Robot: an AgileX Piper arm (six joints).
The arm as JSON. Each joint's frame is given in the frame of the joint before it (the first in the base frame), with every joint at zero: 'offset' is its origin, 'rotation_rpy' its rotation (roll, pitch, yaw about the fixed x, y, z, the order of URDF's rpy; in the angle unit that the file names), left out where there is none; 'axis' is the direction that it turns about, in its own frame. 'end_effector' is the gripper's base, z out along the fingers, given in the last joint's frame.
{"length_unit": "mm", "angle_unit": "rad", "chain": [
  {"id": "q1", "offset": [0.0, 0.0, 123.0], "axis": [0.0, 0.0, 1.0]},
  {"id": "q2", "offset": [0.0, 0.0, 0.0], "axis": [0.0, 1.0, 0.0]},
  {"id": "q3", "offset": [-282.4, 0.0, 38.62], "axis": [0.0, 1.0, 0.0]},
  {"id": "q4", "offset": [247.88, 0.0, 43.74], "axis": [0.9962, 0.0, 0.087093]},
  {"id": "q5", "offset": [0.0, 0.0, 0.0], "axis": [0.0, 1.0, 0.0]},
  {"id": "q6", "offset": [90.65, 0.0, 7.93], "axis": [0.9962, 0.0, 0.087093]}
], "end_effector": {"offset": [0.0, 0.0, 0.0], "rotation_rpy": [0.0, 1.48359, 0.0]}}
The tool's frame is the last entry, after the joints.
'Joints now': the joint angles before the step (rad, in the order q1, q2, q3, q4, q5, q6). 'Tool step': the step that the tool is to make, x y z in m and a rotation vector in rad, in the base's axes. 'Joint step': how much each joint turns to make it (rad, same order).
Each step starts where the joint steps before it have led.
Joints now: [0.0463 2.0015 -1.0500 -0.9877 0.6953 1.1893]
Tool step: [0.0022 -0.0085 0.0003 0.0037 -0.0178 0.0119]
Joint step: [-0.0273 0.0000 -0.0002 -0.0277 -0.0330 -0.0001]
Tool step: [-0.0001 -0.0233 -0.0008 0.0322 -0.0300 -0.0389]
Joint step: [-0.0743 0.0000 0.0004 -0.0060 -0.0564 0.0004]
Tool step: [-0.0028 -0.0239 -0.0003 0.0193 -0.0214 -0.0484]
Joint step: [-0.0729 0.0000 -0.0002 -0.0047 -0.0374 -0.0002]
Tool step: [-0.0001 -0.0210 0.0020 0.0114 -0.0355 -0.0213]
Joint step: [-0.0640 0.0002 -0.0093 -0.0215 -0.0473 0.0002]
